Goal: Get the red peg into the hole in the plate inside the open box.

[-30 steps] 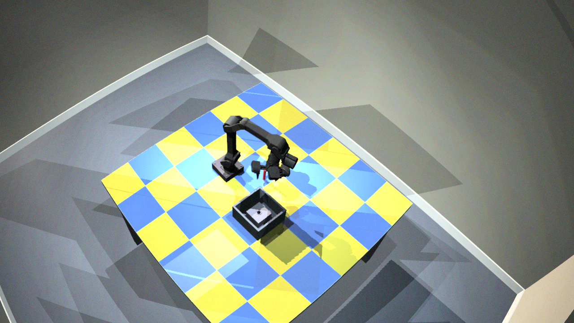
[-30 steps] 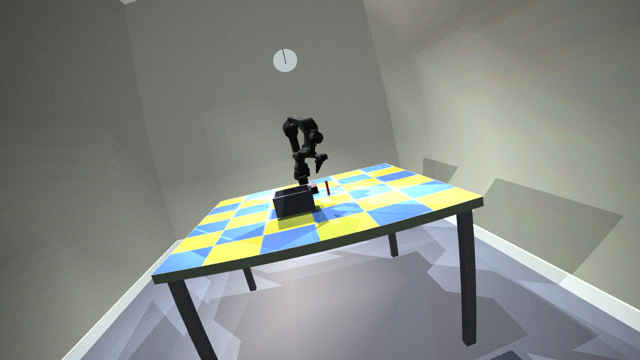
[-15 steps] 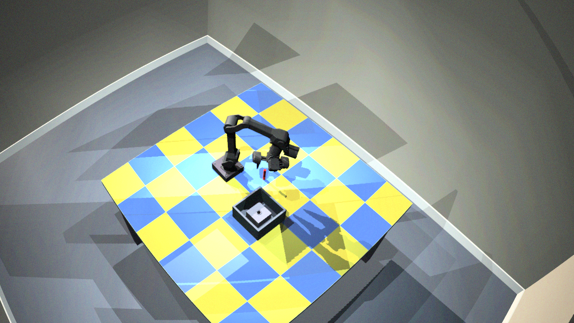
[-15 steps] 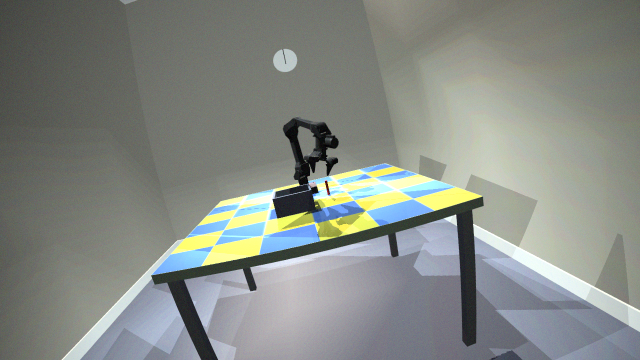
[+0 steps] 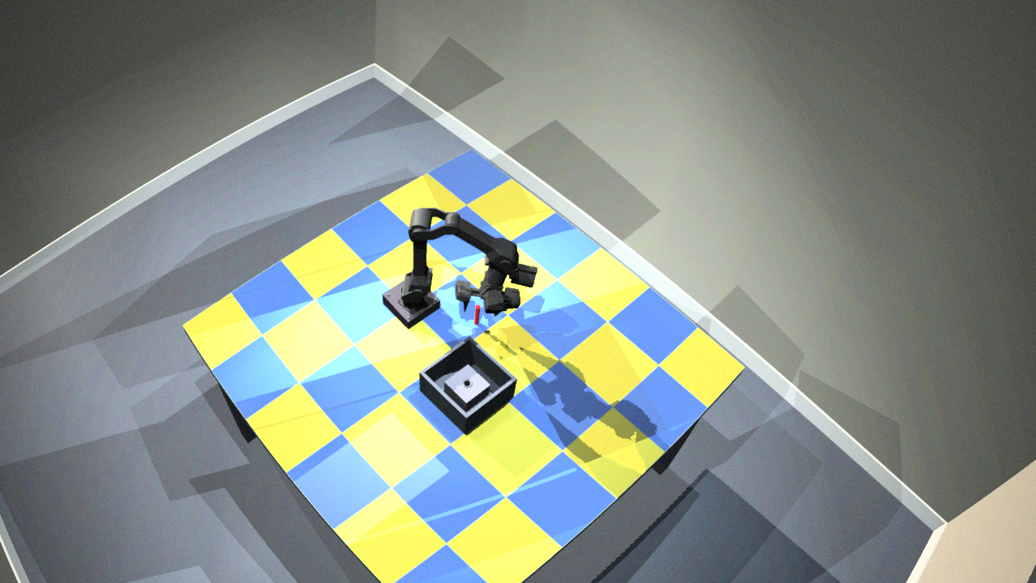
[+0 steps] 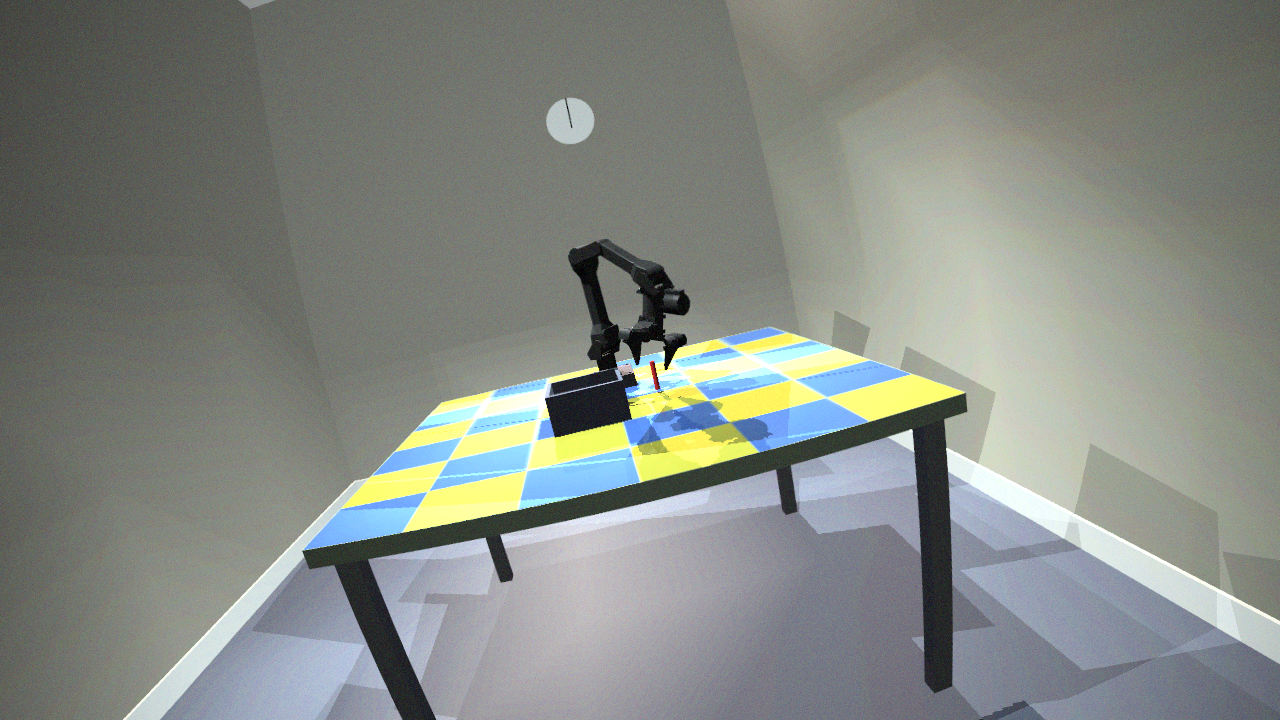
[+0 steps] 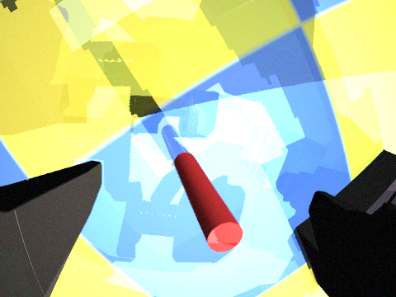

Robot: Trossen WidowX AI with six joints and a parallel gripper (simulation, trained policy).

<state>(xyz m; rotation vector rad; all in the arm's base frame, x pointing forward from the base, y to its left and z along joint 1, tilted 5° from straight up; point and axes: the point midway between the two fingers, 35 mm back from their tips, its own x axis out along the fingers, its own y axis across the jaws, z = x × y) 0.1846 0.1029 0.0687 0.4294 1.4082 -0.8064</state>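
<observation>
Now: gripper tip 30 mm above the red peg, 10 mm to the right of it and 10 mm past it. Round my gripper tip: dark box: 200 mm to the right, 130 mm ahead, 40 mm below; then pale plate: 200 mm to the right, 130 mm ahead, 20 mm below.
</observation>
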